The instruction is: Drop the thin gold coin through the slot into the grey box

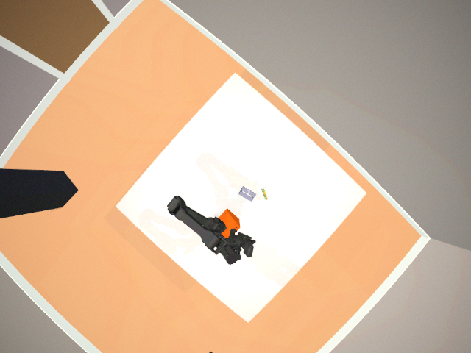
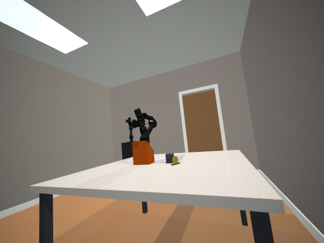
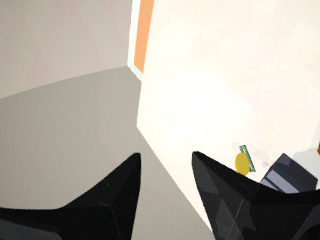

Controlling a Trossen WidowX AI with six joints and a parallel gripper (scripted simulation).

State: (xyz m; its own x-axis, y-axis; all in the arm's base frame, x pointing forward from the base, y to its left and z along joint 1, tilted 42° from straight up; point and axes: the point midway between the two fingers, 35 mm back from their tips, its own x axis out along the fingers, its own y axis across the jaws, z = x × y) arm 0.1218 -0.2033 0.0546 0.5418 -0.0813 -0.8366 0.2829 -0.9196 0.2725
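Now: the gold coin 220 mm ahead of my gripper tip, 90 mm to the left of it and 280 mm below it.
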